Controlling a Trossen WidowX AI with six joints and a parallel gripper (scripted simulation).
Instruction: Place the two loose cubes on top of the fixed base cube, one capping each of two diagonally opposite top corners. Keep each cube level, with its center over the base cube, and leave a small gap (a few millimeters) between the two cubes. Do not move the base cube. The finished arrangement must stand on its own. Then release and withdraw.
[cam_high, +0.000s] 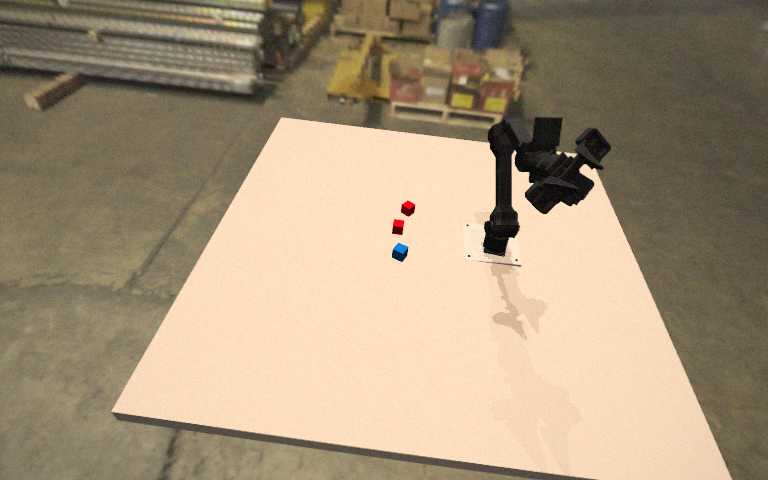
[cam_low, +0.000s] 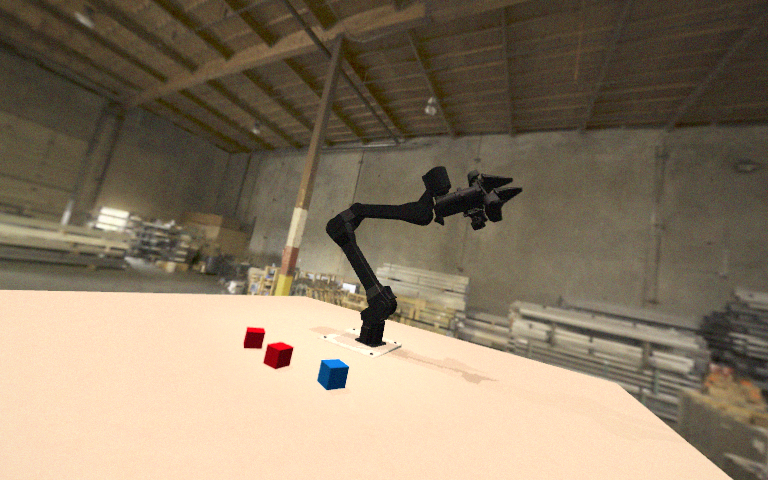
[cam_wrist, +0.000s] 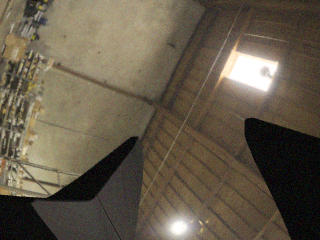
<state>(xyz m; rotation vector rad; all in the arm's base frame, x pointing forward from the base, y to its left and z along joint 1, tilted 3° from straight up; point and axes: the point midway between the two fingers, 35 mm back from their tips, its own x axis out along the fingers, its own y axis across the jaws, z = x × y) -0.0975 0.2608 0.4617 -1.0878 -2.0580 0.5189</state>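
My gripper tip is 360 mm short of the blue base cube, 160 mm to the left of it and 470 mm above it.
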